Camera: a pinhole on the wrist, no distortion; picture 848 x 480 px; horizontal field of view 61.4 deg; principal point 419.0 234.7 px. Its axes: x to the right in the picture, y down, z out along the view. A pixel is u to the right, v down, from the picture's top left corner.
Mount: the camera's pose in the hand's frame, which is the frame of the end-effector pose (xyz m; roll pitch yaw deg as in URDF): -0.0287 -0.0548 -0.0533 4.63 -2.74 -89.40
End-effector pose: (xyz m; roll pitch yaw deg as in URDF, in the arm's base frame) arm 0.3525 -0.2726 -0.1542 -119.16 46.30 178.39
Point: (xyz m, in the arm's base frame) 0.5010 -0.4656 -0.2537
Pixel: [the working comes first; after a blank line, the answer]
In the camera's frame: -0.1053 0.0207 0.3106

177 282
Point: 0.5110 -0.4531 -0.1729
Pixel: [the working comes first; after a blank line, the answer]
In the camera's frame: -0.0713 -0.0475 0.2793

237 113
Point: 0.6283 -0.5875 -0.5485
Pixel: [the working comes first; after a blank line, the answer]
In the camera's frame: -0.2946 0.1661 0.5575

42 447
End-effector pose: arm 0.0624 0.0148 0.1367 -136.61 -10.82 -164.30
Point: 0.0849 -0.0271 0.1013
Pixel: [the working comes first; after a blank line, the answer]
In the camera's frame: -0.0382 0.0213 0.1096

170 373
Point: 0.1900 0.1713 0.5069
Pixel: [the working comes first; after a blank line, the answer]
In the camera's frame: 0.1161 -0.0910 -0.3128

behind the camera
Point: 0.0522 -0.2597 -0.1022
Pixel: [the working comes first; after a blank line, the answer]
In the camera's frame: -0.0162 0.1002 0.4094

391 409
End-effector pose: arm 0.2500 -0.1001 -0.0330 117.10 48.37 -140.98
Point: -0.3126 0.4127 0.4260
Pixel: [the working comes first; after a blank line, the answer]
In the camera's frame: -0.7206 -0.1831 0.5973

outside the picture
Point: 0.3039 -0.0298 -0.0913
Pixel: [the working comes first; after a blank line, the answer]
In the camera's frame: 0.0334 0.0242 0.1156

625 384
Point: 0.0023 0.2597 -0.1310
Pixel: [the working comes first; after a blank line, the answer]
In the camera's frame: -0.1485 0.1204 0.4818

199 413
